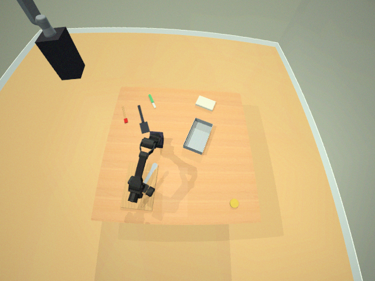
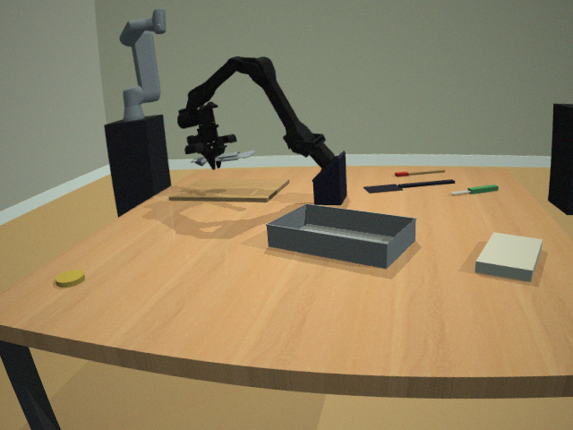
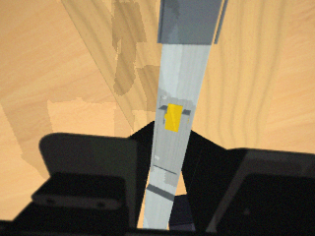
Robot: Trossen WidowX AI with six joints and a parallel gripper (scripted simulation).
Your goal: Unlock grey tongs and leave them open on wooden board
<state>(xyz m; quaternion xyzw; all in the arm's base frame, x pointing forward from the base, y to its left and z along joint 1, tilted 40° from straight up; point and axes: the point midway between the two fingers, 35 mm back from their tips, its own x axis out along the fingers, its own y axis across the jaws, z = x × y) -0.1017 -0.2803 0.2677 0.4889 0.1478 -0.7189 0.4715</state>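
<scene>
My gripper tip is now 40 mm past the wooden board, 30 mm to the right of it and 80 mm above it. Round my gripper tip: grey roasting tin: 470 mm ahead, 420 mm to the left, 60 mm below; dark spatula: 30 mm behind, 630 mm to the left, 90 mm below; yellow lock piece: 20 mm behind, 30 mm to the right, 30 mm above.
</scene>
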